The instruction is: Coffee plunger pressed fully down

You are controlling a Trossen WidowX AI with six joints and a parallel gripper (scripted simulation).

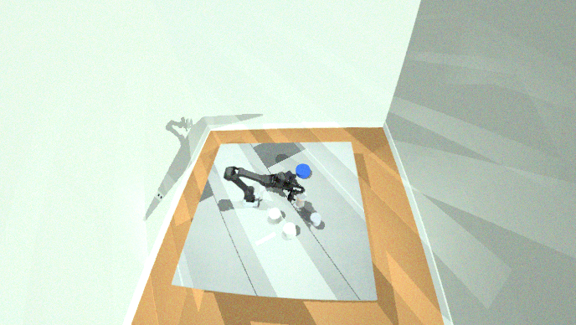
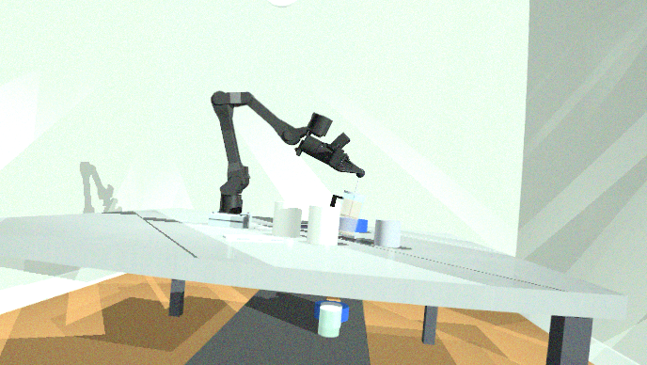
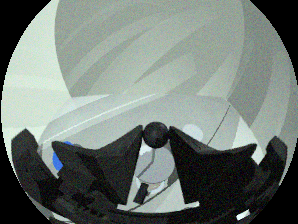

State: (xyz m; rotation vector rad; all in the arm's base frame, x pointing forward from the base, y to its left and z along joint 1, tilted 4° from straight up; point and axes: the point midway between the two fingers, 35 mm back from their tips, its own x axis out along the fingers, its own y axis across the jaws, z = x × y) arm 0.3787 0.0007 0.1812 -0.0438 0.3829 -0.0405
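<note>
The coffee press is 10 cm below my gripper tip, 4 cm behind it and 1 cm to the left of it. Round my gripper tip: flat white strip: 28 cm to the right, 26 cm behind, 20 cm below; pale cup: 46 cm below, 6 cm behind, 2 cm to the right.
</note>
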